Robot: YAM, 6 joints.
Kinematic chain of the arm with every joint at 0, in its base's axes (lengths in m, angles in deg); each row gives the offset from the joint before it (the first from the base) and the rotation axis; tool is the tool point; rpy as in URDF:
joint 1: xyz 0 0 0.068 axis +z
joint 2: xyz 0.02 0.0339 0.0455 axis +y
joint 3: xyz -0.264 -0.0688 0 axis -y
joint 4: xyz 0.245 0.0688 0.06 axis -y
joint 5: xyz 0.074 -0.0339 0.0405 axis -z
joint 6: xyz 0.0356 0 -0.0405 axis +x
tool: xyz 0 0 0 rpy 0 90 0
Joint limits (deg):
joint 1: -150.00..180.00
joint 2: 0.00..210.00
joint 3: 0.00..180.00
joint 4: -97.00..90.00
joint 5: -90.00..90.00
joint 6: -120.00..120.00
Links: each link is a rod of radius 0.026 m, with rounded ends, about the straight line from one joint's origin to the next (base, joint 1, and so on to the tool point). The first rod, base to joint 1, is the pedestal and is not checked.
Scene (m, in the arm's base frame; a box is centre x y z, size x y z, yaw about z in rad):
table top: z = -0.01
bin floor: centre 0.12 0.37 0 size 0.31 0.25 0.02 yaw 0.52
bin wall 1: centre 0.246 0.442 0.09 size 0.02 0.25 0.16 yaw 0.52
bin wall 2: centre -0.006 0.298 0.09 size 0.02 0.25 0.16 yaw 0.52
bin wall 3: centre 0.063 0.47 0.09 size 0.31 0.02 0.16 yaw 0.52
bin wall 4: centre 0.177 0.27 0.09 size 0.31 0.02 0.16 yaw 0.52
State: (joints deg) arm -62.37 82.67 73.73 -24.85 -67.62 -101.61
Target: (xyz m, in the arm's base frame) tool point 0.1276 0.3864 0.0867
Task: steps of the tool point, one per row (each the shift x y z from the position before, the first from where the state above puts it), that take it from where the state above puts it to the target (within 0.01 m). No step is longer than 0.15 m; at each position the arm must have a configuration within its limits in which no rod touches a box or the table.
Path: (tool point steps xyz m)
1: 0.0669 0.0426 -0.0074
2: 0.0559 0.0601 -0.0079
3: 0.0403 0.0748 -0.0085
4: 0.0208 0.0852 -0.0090
5: -0.0014 0.0903 -0.0095
6: -0.0248 0.0897 -0.0101
7: -0.0480 0.0826 -0.0105
8: -0.0689 0.0697 -0.0111
9: -0.0863 0.0512 -0.0114
10: 0.0039 0.0092 -0.0892
11: -0.0039 -0.0092 -0.0865

